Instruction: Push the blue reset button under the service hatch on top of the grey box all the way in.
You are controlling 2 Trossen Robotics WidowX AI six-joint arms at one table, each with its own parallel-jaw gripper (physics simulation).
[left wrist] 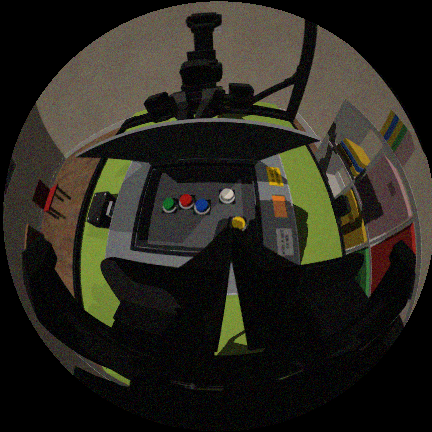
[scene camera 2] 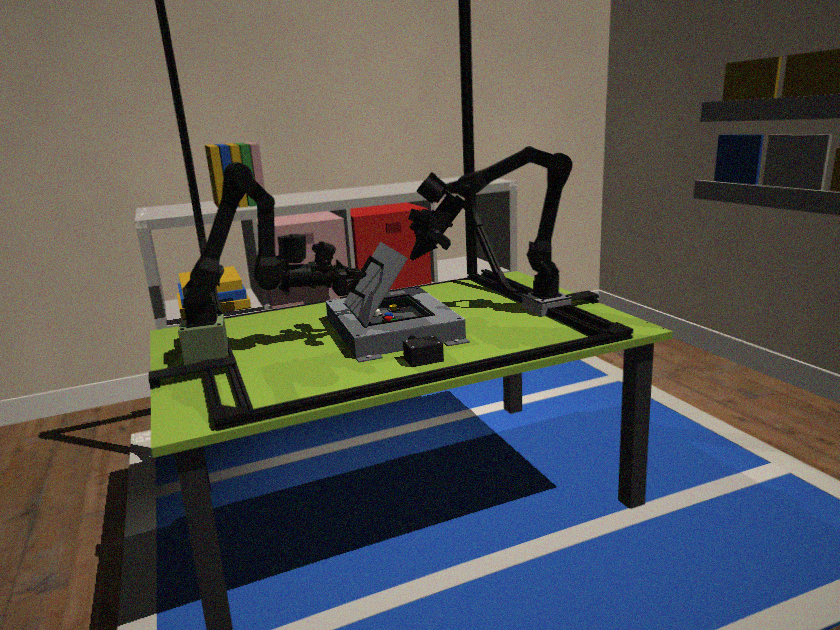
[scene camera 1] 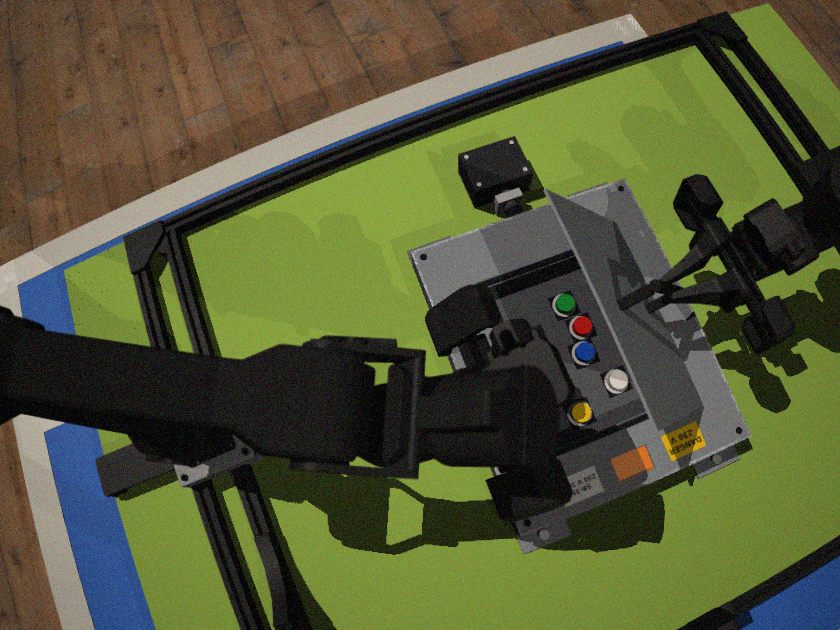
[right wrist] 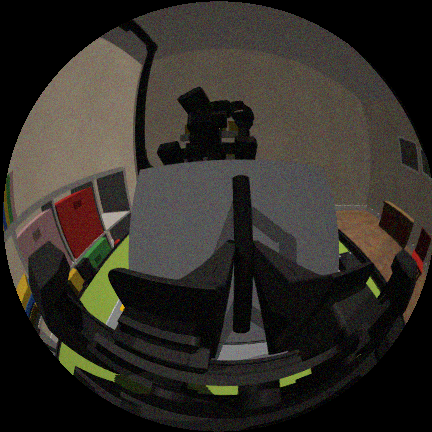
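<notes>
The grey box point(scene camera 1: 451, 254) point(scene camera 2: 407, 339) point(left wrist: 122, 235) has its service hatch point(scene camera 1: 590, 227) point(scene camera 2: 388, 265) point(left wrist: 200, 140) point(right wrist: 185, 215) tilted up. The blue reset button point(scene camera 1: 584, 351) point(left wrist: 202, 205) shows uncovered in the recess, beside the red button point(scene camera 1: 580, 326) point(left wrist: 186, 201); its cap shows above its pale collar. My right gripper point(scene camera 1: 639, 303) point(scene camera 2: 358, 276) point(right wrist: 241, 245) is shut on the hatch's black handle point(right wrist: 242, 200). My left gripper point(scene camera 2: 412, 256) point(left wrist: 230, 233) is shut and empty, above the box; in the left wrist view its tips overlap the recess near the yellow button. Its tips are hidden in scene camera 1.
Green point(scene camera 1: 563, 304) point(left wrist: 169, 204), white point(scene camera 1: 616, 380) point(left wrist: 227, 195) and yellow point(scene camera 1: 580, 412) point(left wrist: 238, 223) buttons share the recess. A small black box point(scene camera 1: 493, 169) point(scene camera 2: 423, 350) point(left wrist: 101, 209) stands beside the grey box. Black rails point(scene camera 1: 407, 134) frame the green table point(scene camera 1: 291, 284).
</notes>
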